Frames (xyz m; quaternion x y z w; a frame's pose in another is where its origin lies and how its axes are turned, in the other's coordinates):
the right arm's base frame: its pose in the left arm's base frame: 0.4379 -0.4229 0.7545 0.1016 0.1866 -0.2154 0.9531
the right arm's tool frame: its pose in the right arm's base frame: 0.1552 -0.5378 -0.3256 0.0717 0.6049 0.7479 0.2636
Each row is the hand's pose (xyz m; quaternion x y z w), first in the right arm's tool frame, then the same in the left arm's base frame.
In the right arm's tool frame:
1: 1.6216 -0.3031 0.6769 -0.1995 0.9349 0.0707 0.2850
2: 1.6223 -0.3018 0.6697 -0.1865 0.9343 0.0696 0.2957
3: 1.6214 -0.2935 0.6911 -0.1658 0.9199 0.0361 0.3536
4: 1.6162 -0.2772 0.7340 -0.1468 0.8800 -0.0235 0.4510
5: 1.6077 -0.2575 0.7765 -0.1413 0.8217 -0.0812 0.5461
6: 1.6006 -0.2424 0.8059 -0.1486 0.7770 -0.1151 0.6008
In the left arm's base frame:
1: -0.1217 0.8748 0.4799 0.5748 -0.2592 -0.6692 0.3932
2: -0.1280 0.8712 0.4801 0.5673 -0.2743 -0.6692 0.3938
3: -0.1100 0.8799 0.4914 0.5479 -0.3278 -0.6839 0.3531
4: -0.0720 0.8946 0.5131 0.5105 -0.4033 -0.7104 0.2683
5: -0.0325 0.9056 0.5373 0.4640 -0.4620 -0.7363 0.1707
6: -0.0046 0.9119 0.5552 0.4328 -0.4854 -0.7524 0.1043

